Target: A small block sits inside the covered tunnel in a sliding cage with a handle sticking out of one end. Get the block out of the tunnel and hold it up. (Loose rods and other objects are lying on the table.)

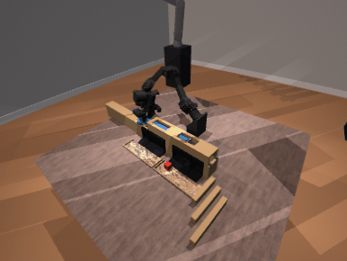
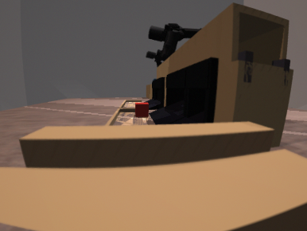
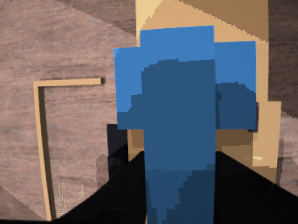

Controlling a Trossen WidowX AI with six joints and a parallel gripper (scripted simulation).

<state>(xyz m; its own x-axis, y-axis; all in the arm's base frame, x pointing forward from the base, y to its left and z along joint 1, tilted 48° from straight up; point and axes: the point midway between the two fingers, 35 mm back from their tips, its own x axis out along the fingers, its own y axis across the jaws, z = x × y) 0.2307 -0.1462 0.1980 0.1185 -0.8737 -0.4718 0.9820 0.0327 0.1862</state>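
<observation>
The tan covered tunnel lies 5 cm below my gripper tip, 4 cm to the left of it and 2 cm ahead of it. Also, from my gripper tip: red block: 29 cm to the left, 14 cm ahead, 10 cm below.
</observation>
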